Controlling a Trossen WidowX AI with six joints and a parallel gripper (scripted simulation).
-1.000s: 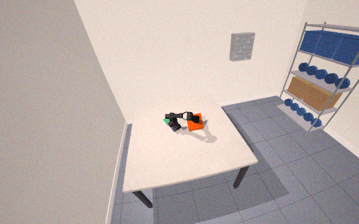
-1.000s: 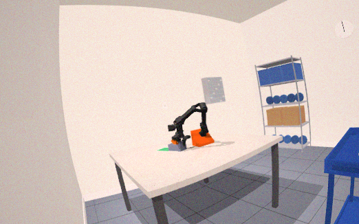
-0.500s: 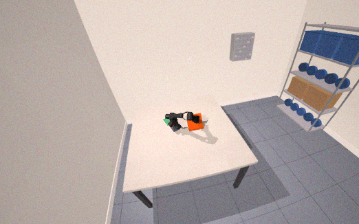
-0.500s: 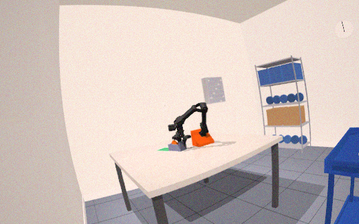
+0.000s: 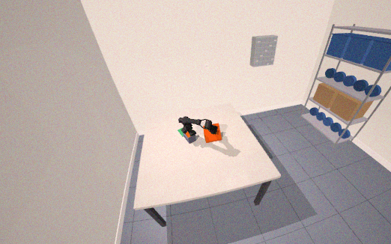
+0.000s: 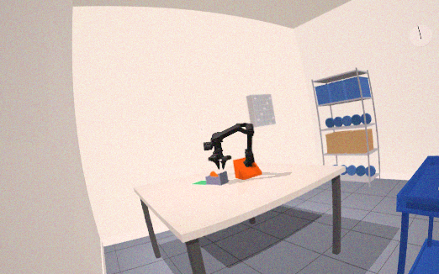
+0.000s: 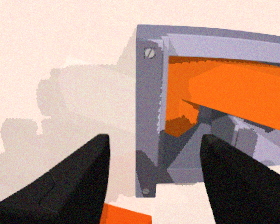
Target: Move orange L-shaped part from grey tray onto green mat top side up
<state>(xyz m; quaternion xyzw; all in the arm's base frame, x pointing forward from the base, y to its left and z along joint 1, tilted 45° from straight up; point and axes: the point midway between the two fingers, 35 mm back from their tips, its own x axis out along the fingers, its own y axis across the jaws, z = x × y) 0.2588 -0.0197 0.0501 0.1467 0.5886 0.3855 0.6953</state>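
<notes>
The orange L-shaped part lies 10 mm ahead of my gripper tip, 40 mm to the right of it and 70 mm below it. Round my gripper tip: green mat 70 mm ahead, 210 mm to the right, 130 mm below.
</notes>
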